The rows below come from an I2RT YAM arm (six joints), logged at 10 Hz.
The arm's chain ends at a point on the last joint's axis. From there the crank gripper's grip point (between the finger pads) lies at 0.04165 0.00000 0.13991 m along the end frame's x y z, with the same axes.
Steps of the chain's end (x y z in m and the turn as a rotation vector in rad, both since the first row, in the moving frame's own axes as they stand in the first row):
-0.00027 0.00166 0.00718 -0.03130 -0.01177 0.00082
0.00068 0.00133 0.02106 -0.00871 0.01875 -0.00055
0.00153 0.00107 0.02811 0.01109 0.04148 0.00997
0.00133 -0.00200 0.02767 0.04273 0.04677 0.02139
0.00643 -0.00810 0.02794 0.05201 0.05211 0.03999
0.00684 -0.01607 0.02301 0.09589 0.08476 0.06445
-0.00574 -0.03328 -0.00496 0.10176 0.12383 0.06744
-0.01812 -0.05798 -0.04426 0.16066 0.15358 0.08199
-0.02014 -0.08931 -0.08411 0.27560 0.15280 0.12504
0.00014 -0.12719 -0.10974 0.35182 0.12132 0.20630
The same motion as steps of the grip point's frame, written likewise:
-0.00192 0.00608 0.00759 -0.03130 -0.01177 0.00082
0.00330 0.00252 0.02025 -0.00871 0.01875 -0.00055
0.00730 -0.00003 0.02626 0.01109 0.04148 0.00997
0.00788 -0.00697 0.02546 0.04273 0.04677 0.02139
0.01377 -0.01350 0.02544 0.05201 0.05211 0.03999
0.01885 -0.02621 0.01848 0.09589 0.08476 0.06445
0.01156 -0.04381 -0.01174 0.10176 0.12383 0.06744
0.00346 -0.07548 -0.05376 0.16066 0.15358 0.08199
0.00241 -0.11983 -0.09652 0.27560 0.15280 0.12504
0.02043 -0.16401 -0.12270 0.35182 0.12132 0.20630

